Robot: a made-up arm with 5 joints.
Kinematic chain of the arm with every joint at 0, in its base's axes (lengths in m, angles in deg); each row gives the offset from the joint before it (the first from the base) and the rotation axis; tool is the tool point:
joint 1: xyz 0 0 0.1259 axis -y
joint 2: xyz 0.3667 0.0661 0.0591 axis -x
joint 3: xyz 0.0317 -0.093 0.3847 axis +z
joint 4: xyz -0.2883 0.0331 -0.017 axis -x
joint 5: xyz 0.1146 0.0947 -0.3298 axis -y
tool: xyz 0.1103 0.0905 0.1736
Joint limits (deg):
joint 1: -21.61..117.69
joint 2: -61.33..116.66
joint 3: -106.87..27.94
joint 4: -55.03..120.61
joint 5: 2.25..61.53
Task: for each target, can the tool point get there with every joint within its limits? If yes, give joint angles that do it. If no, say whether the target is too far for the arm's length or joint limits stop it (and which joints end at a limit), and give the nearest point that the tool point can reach.
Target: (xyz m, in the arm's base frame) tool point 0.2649 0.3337 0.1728
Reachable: yes | joints -6.23 51.77 -14.91 7.05 39.41
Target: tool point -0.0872 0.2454 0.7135
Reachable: yes | joints 62.89 -4.12 -55.56 -8.86 37.86
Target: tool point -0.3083 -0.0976 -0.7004
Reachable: no: joint limits stop it (at a limit: joint 1, joint 3, joint 4, joint 5) | nearest point -0.4383 -0.0484 -0.0660 | short by 0.649 m
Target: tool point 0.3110 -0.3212 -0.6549
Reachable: no: joint limits stop it (at a limit: joint 1, joint 2, joint 3, joint 5) | nearest point 0.3675 -0.3022 -0.0914 | short by 0.567 m
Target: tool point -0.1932 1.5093 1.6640
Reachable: no: too far | nearest point -0.0919 0.5059 0.8578 | short by 1.291 m
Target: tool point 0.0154 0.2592 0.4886
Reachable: yes | joints 86.66 64.76 -90.02 72.51 46.46
